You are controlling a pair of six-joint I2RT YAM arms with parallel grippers.
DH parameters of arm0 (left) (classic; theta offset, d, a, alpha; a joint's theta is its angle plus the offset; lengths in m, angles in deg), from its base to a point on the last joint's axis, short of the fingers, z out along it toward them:
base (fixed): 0 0 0 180
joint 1: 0 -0.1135 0.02 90
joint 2: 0 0 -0.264 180
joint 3: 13.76 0 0.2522 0
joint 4: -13.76 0 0.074 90
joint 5: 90 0 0 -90
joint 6: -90 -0.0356 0 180
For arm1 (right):
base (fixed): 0 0 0 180
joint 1: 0 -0.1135 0.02 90
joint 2: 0 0 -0.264 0
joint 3: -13.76 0 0.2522 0
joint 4: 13.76 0 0.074 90
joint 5: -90 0 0 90
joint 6: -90 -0.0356 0 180
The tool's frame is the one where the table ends.
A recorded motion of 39 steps. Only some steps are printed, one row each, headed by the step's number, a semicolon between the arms.
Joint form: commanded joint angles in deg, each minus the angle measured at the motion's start. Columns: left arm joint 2, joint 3, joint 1, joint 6, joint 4, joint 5; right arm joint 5, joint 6, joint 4, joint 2, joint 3, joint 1.
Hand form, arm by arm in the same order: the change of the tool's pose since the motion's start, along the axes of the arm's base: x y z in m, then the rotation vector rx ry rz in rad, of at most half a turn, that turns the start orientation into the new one. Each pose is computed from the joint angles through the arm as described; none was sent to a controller.
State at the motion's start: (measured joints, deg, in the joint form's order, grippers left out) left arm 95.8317 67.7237 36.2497 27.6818 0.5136 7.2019; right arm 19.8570 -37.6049 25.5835 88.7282 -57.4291 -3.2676
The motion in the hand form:
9: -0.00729 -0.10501 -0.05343 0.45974 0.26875 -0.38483; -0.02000 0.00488 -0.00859 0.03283 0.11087 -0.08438
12: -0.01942 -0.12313 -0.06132 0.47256 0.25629 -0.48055; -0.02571 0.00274 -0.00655 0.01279 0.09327 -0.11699
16: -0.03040 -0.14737 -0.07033 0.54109 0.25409 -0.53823; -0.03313 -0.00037 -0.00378 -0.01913 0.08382 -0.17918
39: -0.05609 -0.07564 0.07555 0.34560 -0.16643 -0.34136; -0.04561 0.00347 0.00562 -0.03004 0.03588 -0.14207
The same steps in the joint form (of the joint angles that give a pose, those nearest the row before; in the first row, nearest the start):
9: 23.27 28.19 11.18 -14.39 -36.01 1.75; -1.20 -6.83 3.00 -2.57 3.52 -1.31
12: 25.21 29.48 13.68 -16.80 -36.14 3.61; -3.23 -7.70 2.42 -4.42 4.88 -1.22
16: 29.48 34.80 16.71 -18.59 -40.11 2.04; -6.72 -9.64 2.57 -6.68 6.25 -1.13
39: 2.96 23.74 14.20 -20.68 -28.96 -6.31; -6.96 -8.11 2.80 -10.77 7.87 -2.18

